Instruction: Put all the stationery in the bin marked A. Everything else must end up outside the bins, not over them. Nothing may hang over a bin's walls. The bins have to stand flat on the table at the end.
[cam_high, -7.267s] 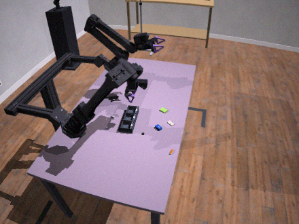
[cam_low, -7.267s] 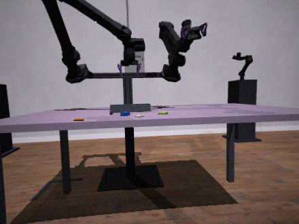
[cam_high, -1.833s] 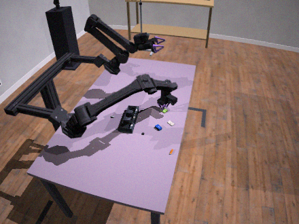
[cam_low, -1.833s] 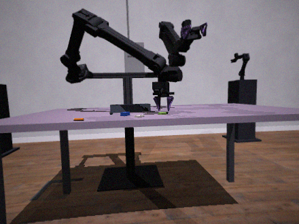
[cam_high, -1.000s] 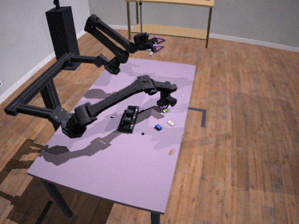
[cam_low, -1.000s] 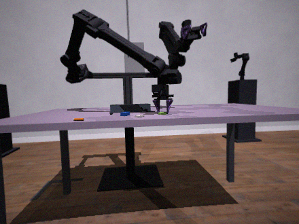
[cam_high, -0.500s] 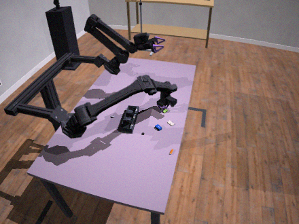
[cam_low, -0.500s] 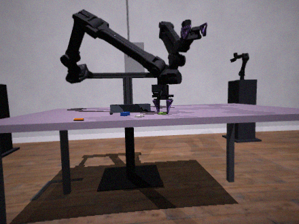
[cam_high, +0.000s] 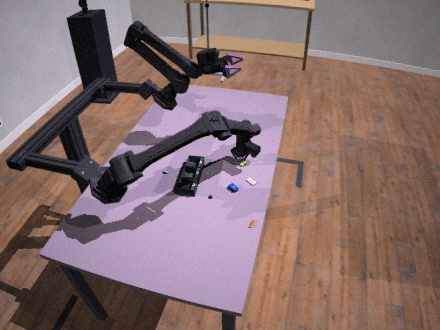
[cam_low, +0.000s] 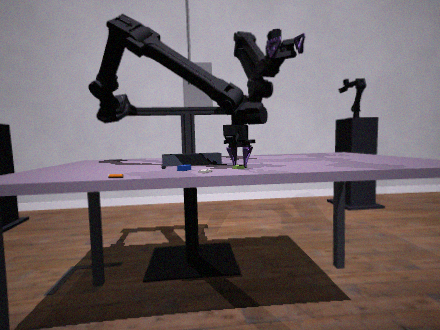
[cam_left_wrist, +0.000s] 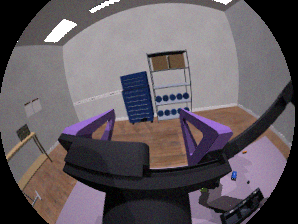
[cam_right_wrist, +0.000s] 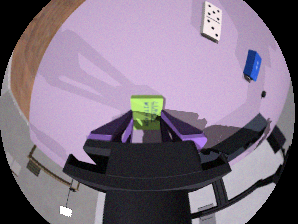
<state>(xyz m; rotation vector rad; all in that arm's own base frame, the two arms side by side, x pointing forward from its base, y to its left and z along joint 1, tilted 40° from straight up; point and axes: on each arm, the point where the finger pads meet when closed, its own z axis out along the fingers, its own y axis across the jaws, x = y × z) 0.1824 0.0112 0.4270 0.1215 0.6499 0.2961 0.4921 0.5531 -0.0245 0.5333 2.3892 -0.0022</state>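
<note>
Now: the dark bin 23 cm behind my right hand, 16 cm to the right of it and 1 cm above it. The rest, counted from my right hand: black item: 28 cm to the right, 10 cm behind, 1 cm below; then green item: 1 cm below; then blue item: 19 cm to the right, 1 cm behind.
</note>
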